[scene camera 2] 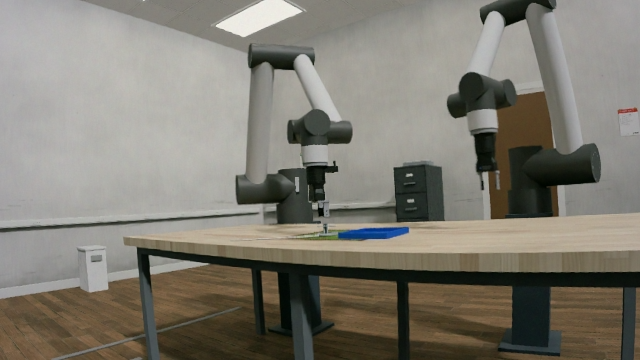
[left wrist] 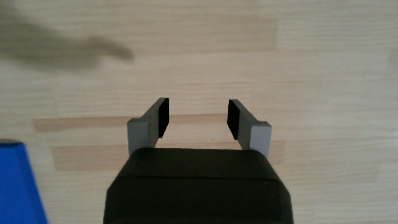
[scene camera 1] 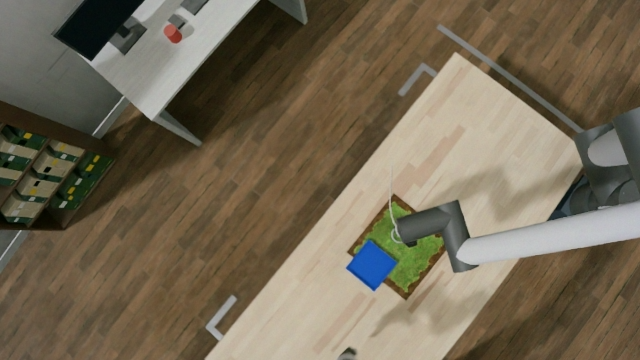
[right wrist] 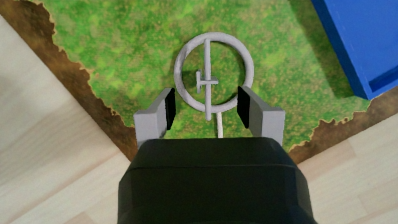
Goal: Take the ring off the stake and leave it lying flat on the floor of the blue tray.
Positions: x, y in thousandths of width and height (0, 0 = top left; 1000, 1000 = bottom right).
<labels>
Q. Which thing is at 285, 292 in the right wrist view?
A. A green mat.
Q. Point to a blue tray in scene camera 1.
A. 580, 740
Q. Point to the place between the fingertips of my right gripper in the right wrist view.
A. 519, 449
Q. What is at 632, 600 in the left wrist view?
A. My left gripper.
</labels>
